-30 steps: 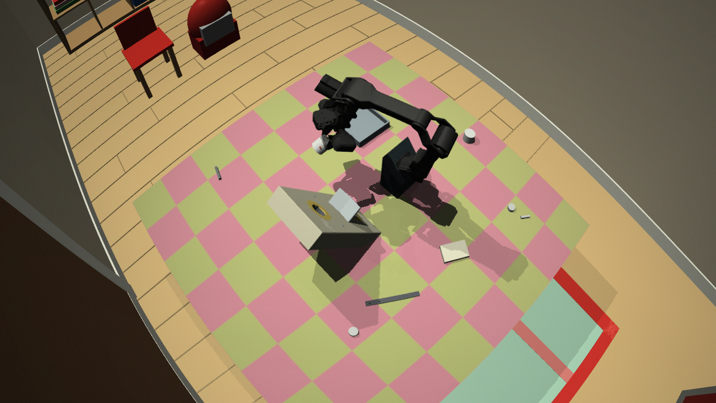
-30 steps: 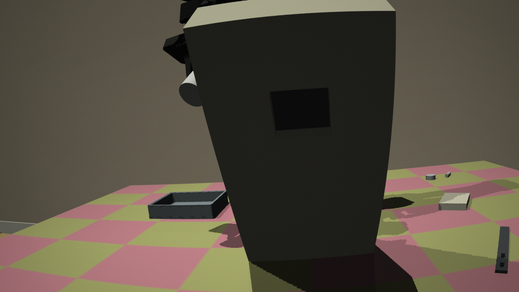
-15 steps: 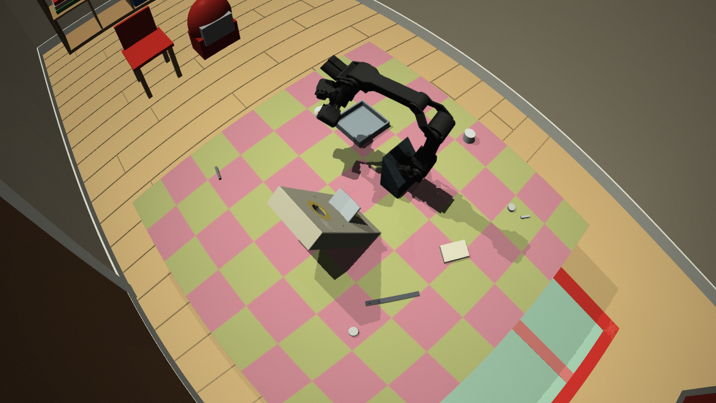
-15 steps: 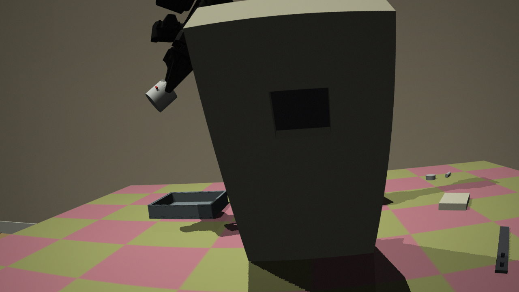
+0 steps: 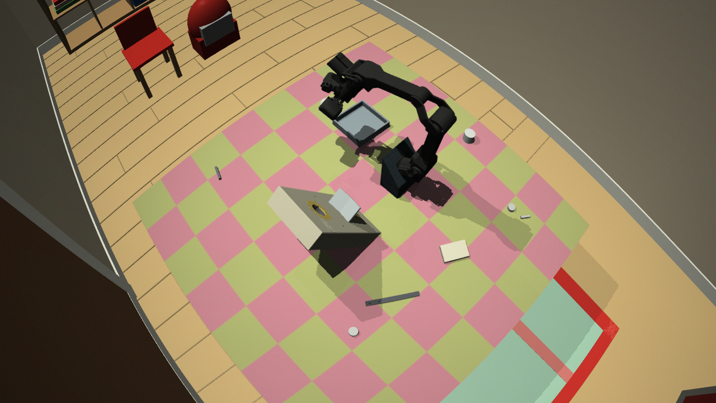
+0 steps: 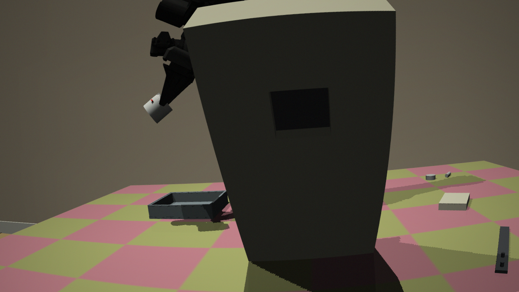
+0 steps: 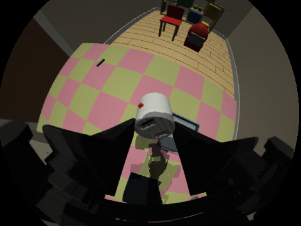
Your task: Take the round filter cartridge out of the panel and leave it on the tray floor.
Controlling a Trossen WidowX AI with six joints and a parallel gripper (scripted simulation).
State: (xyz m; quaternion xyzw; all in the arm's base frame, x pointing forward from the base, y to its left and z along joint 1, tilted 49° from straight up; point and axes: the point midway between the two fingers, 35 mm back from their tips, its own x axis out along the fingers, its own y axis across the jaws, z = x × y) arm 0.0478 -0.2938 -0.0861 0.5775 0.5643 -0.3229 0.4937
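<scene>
Now: gripper tip 230 mm above the grey tray and 140 mm past it. The rest, counted from my gripper tip: olive service panel 260 mm ahead, 250 mm to the left, 90 mm below; then cream block 570 mm to the left, 230 mm below, 30 mm ahead; then round grey filter cartridge right at my gripper tip.
</scene>
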